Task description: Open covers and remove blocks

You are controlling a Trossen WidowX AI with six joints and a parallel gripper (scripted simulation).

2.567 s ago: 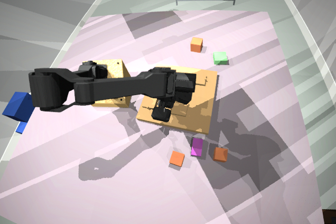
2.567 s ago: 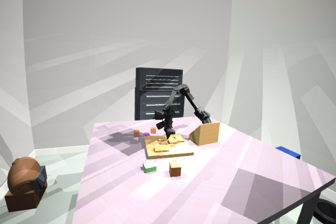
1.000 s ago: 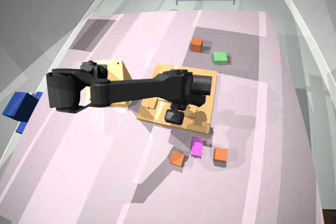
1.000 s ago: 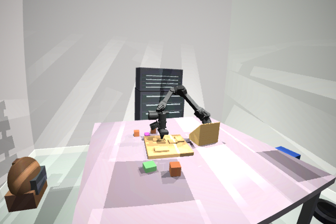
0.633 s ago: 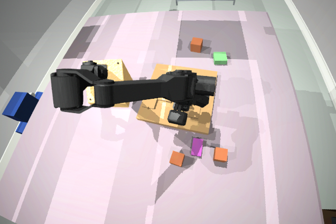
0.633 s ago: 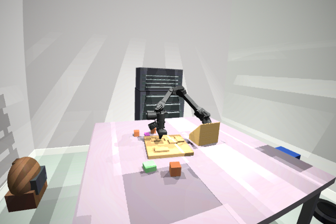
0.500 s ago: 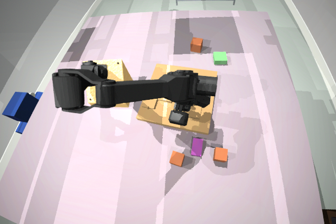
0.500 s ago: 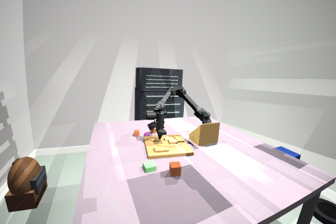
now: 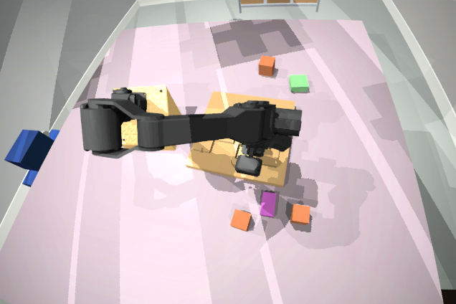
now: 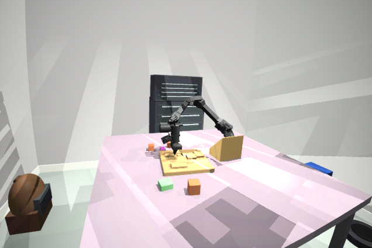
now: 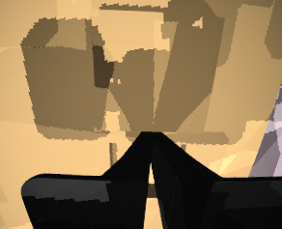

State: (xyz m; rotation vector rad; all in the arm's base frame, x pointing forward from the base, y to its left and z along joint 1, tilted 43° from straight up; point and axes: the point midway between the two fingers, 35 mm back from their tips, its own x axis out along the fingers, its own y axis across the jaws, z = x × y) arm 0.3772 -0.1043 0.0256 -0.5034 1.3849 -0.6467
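The wooden puzzle board lies 6 cm behind my gripper tip and 7 cm to the left of it. The rest, counted from my gripper tip: orange block 2 cm ahead, 37 cm to the left; then green block 14 cm ahead, 30 cm to the left, 1 cm below.
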